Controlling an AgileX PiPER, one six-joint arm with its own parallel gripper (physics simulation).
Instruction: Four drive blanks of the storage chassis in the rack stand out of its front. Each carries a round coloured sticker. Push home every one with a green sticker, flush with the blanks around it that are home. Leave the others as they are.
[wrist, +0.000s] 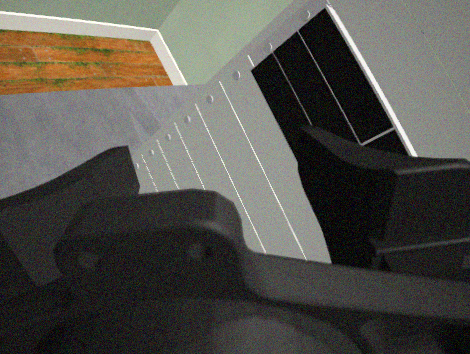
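Observation:
Part of the storage chassis front shows in the wrist view as a slanting row of light grey blank faces (235, 150), parted by thin white seams. Small pale round marks (236, 75) run along their upper edge. A black section (345, 75) with thin pale lines lies at the upper right. I cannot make out a green or other coloured sticker, nor a blank that stands out. My gripper (214, 157) is open, one dark finger at the left and the other at the right, over part of the black section. The gripper's own body hides the lower part of the chassis.
A pale edge strip (371, 80) borders the black section, with a grey panel (430, 75) to its right. At the left are a blue-grey surface (65, 125) and a wooden plank floor (75, 60). A pale green wall (215, 40) stands behind.

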